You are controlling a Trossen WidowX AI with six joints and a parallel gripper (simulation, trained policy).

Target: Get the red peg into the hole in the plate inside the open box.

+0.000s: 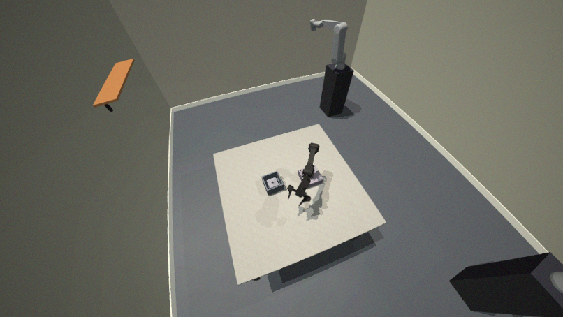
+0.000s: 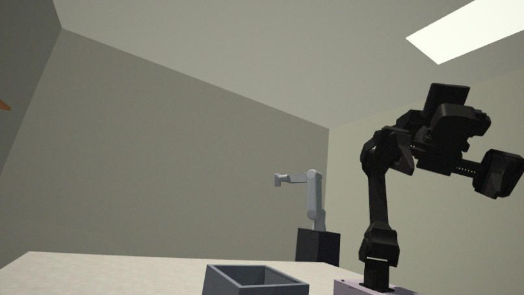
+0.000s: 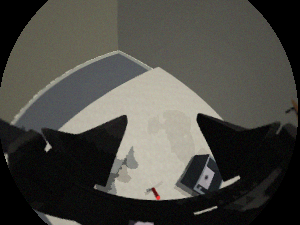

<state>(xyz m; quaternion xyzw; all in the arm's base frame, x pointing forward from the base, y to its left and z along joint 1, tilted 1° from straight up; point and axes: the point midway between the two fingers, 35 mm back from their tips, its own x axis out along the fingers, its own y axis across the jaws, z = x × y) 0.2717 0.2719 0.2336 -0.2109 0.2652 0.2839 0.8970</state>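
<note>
My gripper tip is now 120 mm past the red peg, 170 mm to the left of it and 250 mm above it. Round my gripper tip: grey box (50 mm ahead, 340 mm to the right, 260 mm below).
</note>
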